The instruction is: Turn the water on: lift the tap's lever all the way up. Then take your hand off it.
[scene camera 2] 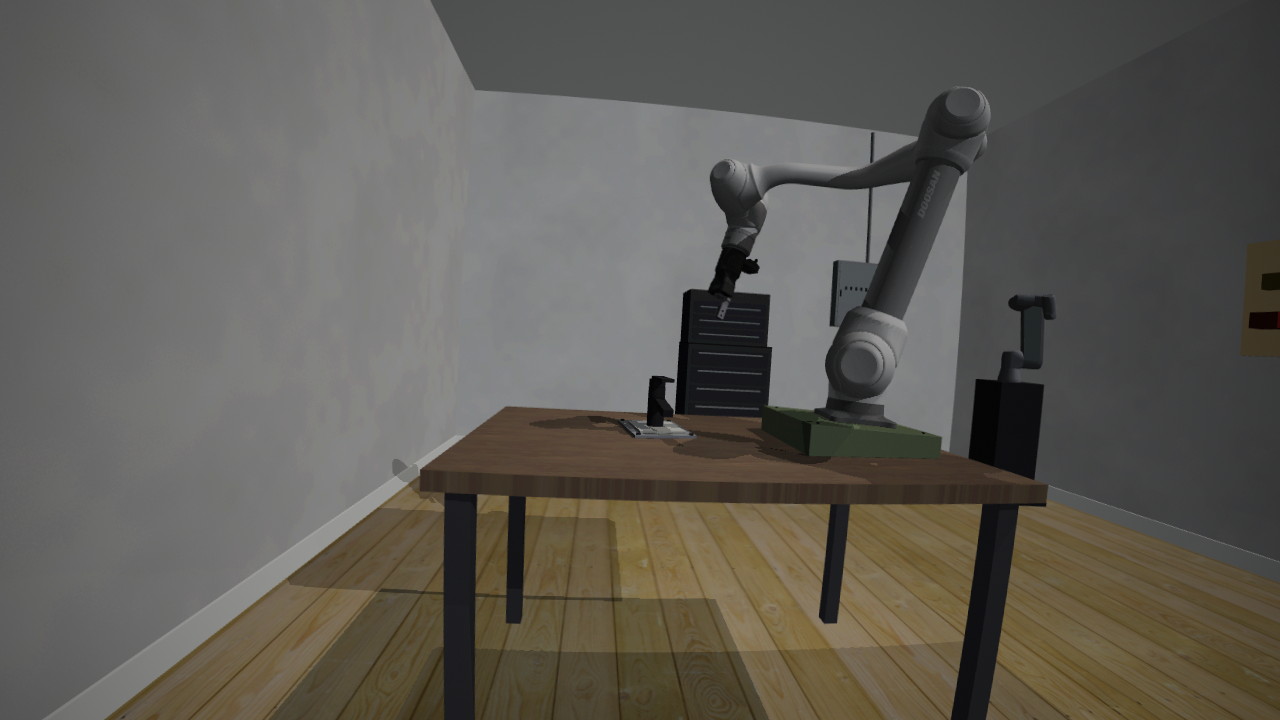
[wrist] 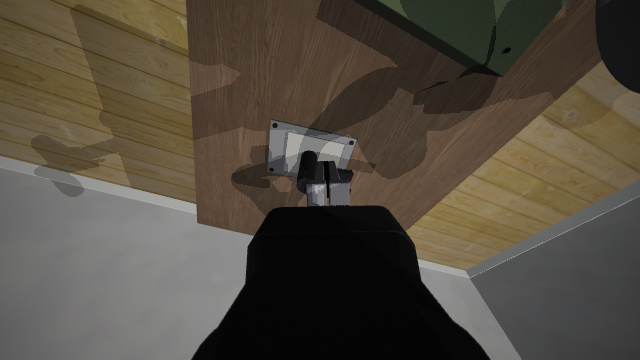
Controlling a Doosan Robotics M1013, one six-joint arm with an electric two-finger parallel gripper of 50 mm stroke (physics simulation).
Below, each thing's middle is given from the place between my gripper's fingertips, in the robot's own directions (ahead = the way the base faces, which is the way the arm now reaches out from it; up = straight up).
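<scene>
There is the pale base plate (wrist: 279, 130), and measured from my hand it is 33 cm below, 17 cm ahead and 5 cm to the left.
</scene>
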